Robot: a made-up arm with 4 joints.
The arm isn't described. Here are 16 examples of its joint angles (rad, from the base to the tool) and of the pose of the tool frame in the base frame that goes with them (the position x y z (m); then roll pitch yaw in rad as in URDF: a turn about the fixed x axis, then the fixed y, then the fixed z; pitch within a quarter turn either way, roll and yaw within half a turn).
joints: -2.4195 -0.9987 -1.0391 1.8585
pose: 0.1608 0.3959 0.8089 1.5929 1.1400 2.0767
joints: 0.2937 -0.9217 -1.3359 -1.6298
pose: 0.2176 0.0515 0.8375 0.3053 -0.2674 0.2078
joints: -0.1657 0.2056 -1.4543 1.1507
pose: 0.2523 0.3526 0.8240 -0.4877 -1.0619 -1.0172
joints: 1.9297 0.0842 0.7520 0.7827
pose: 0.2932 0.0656 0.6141 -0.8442 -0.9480 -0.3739
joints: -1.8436 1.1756 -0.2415 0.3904
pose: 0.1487 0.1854 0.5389 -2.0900 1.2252 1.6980
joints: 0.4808 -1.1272 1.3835 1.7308
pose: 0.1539 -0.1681 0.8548 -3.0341 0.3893 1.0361
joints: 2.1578 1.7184 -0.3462 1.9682
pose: 0.0813 -0.0902 0.8929 0.2949 0.8204 -2.3965
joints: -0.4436 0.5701 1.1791 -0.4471
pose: 0.2082 0.2928 0.9286 2.8789 0.6214 0.3498
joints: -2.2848 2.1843 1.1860 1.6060
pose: -0.0331 0.1565 0.3979 -1.4023 -0.7647 -2.9558
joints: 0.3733 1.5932 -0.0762 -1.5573
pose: 0.0369 0.2595 0.9302 -0.9904 0.5729 2.2923
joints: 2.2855 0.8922 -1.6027 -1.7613
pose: 0.1360 -0.0641 0.7986 -2.6427 -0.2705 -1.7771
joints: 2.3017 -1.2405 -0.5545 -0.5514
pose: 0.1147 0.2185 0.5744 1.3398 0.6416 0.8448
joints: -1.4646 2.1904 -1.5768 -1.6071
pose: -0.1482 0.2728 0.6511 1.5725 -0.0538 2.8327
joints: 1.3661 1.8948 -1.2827 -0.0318
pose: -0.1182 0.0649 0.9373 2.8641 -1.1953 -1.6848
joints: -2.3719 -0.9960 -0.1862 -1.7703
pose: 0.0835 0.3611 0.7453 -2.4516 -0.5825 -0.5331
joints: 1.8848 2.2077 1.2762 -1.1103
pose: 0.0414 -0.1180 0.8295 -2.6034 -1.2640 1.5079
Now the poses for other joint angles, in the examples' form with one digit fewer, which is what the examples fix.
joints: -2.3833 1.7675 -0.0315 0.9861
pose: 0.075 0.043 0.502 -0.874 0.789 2.896
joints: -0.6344 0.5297 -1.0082 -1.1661
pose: 0.132 0.347 0.744 -0.666 0.573 1.303
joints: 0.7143 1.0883 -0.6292 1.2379
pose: 0.132 0.293 0.956 0.831 -1.040 -1.570
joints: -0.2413 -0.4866 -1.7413 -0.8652
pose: 0.253 0.244 0.881 -0.206 -0.546 0.081
